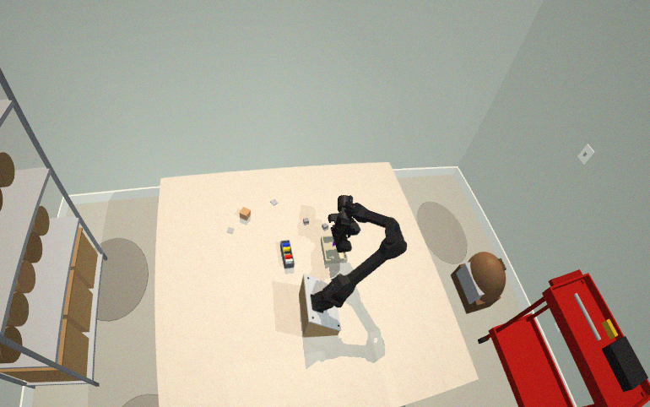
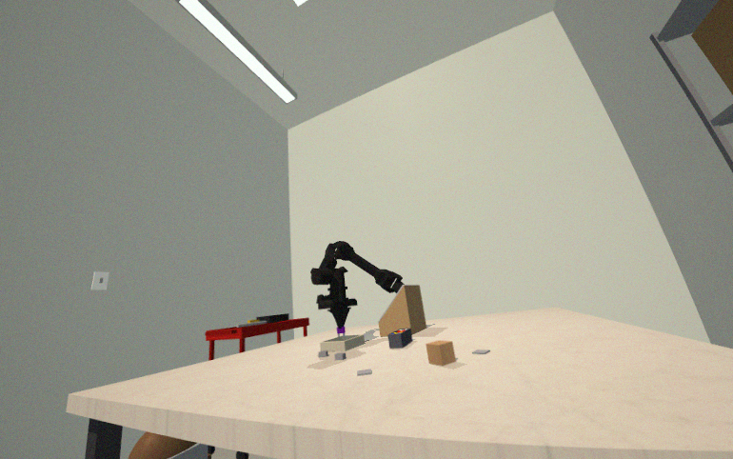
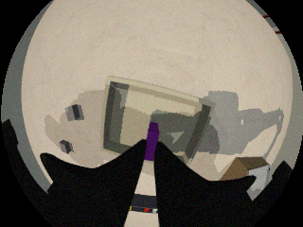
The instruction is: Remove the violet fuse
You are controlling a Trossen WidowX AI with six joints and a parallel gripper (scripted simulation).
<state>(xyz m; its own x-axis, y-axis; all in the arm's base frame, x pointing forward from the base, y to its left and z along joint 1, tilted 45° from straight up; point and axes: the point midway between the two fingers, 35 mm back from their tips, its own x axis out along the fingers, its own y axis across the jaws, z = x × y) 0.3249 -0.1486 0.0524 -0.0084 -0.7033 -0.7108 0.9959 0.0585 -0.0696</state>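
The violet fuse is 1 cm below my gripper tip. Also, from my gripper tip: yellow fuse: 22 cm to the left, 4 cm below; then pale tray: 6 cm below; then red fuse: 4 cm behind, 21 cm to the left, 4 cm below.
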